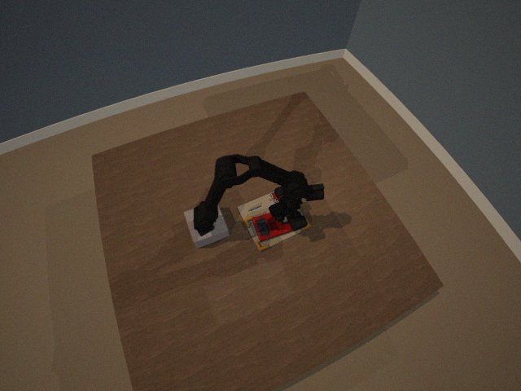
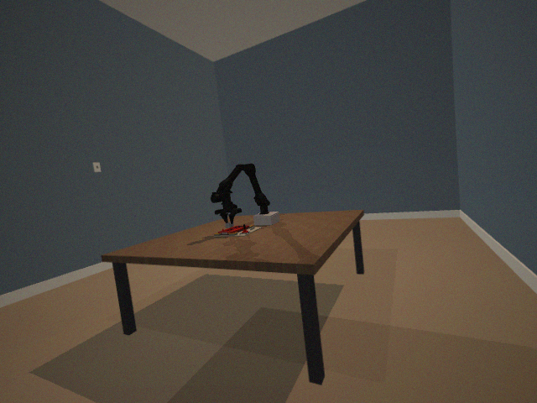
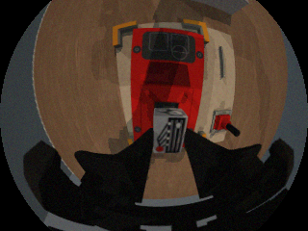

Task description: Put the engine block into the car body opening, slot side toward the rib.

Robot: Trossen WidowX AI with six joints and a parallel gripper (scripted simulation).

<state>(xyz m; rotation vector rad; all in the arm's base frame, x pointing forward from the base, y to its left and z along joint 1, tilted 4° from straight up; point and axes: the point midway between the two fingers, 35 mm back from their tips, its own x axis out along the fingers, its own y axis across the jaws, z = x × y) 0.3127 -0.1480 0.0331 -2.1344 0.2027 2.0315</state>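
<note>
My gripper tip is 10 mm above the grey engine block.
</note>
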